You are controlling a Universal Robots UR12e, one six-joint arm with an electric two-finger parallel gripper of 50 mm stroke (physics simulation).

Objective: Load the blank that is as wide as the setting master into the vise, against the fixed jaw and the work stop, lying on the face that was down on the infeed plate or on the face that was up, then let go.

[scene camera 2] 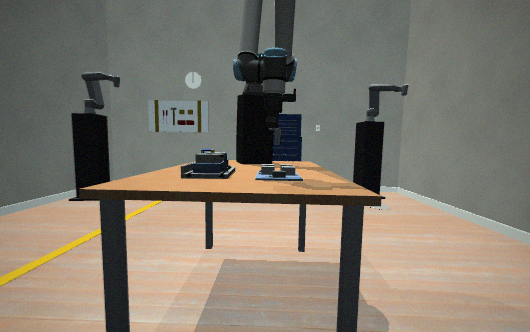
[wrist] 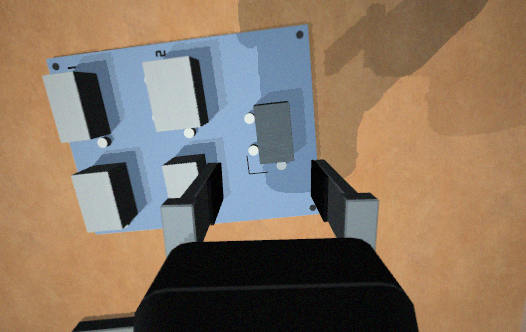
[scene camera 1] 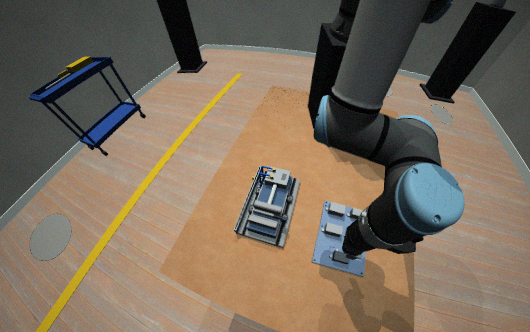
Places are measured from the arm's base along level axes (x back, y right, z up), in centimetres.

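Pixels of known places: gripper, fingertip midpoint: (scene camera 2: 277, 144) (wrist: 266, 179) (scene camera 1: 351, 248); arm's base, link origin: (scene camera 2: 255, 96).
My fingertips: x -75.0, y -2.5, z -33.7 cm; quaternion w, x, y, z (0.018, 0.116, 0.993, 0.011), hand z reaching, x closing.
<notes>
For each thing: its top centre in the pictures, then the offset to it from my fingertips. "pt": a spot on its surface instead. Level surfaces: height alone.
- blue infeed plate, top centre: (wrist: 190, 140) (scene camera 1: 343, 235) (scene camera 2: 277, 174) dx +7.8, dy -1.9, dz -13.5 cm
- mark 1, surface spot: (wrist: 65, 107) pt dx +16.5, dy -7.9, dz -9.9 cm
- mark 2, surface spot: (wrist: 175, 92) pt dx +6.6, dy -6.6, dz -9.9 cm
- darker grey block, top centre: (wrist: 274, 134) (scene camera 1: 342, 256) (scene camera 2: 278, 171) dx -0.8, dy -0.7, dz -11.0 cm
- vise, top centre: (scene camera 1: 269, 195) (scene camera 2: 211, 152) dx +15.9, dy +28.0, dz -4.4 cm
- wooden table, surface height: dz -14.3 cm
The blue infeed plate (scene camera 1: 320, 245) (scene camera 2: 300, 178) (wrist: 235, 205) carries four light grey blanks, including one by mark 1 (wrist: 65, 107), one by mark 2 (wrist: 175, 92), one at the lower left (wrist: 92, 200) and one partly behind the left finger (wrist: 181, 179). A darker grey block (scene camera 1: 341, 257) (wrist: 274, 132), apparently the setting master, lies against white pins. I cannot tell which blank matches its width. My gripper (scene camera 2: 276, 136) (wrist: 266, 179) is open and empty above the plate; its fingertips are mostly hidden in scene camera 1. The vise (scene camera 1: 270, 206) (scene camera 2: 210, 166) stands apart from the plate; its fixed jaw and stop are unclear.
The vise and plate share the wooden table (scene camera 1: 210, 250) (scene camera 2: 150, 185). A blue cart (scene camera 1: 110, 122) stands beyond the yellow floor line (scene camera 1: 172, 150). Black pedestals (scene camera 1: 182, 40) (scene camera 2: 90, 155) (scene camera 2: 369, 155) stand around the table. The arm crosses above the table's right side in scene camera 1.
</notes>
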